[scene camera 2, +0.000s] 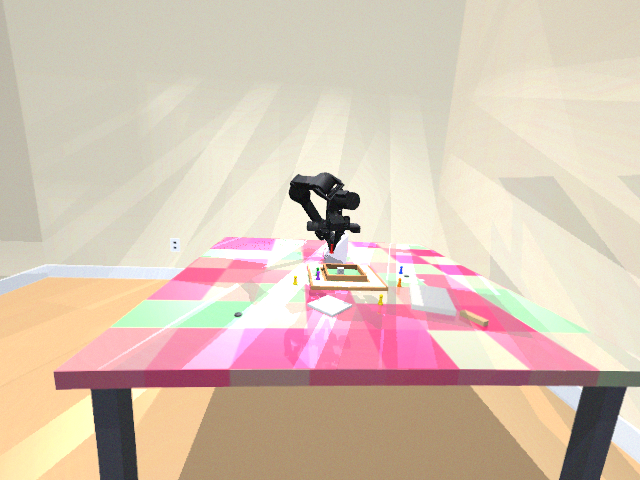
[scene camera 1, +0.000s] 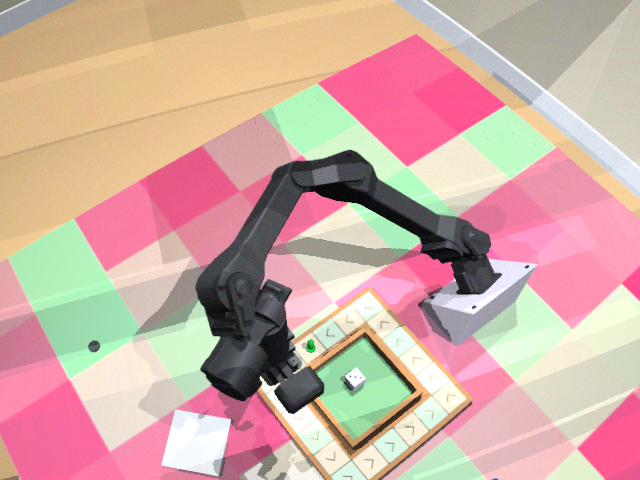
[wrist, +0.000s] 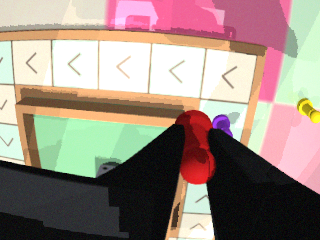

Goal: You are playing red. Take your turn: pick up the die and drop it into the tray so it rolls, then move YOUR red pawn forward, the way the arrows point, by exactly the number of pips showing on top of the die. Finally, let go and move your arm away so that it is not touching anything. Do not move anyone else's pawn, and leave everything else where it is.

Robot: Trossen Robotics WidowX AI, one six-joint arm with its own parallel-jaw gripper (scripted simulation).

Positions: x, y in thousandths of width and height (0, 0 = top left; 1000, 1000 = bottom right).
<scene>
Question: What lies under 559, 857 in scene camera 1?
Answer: A green tray.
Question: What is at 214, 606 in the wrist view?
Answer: A green tray.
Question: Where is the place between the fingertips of the gripper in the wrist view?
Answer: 608, 573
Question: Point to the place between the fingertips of the gripper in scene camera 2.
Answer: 518, 522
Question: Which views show the gripper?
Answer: Scene camera 2, scene camera 1 and the wrist view: all of them.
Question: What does the gripper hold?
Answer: A red pawn.
</scene>
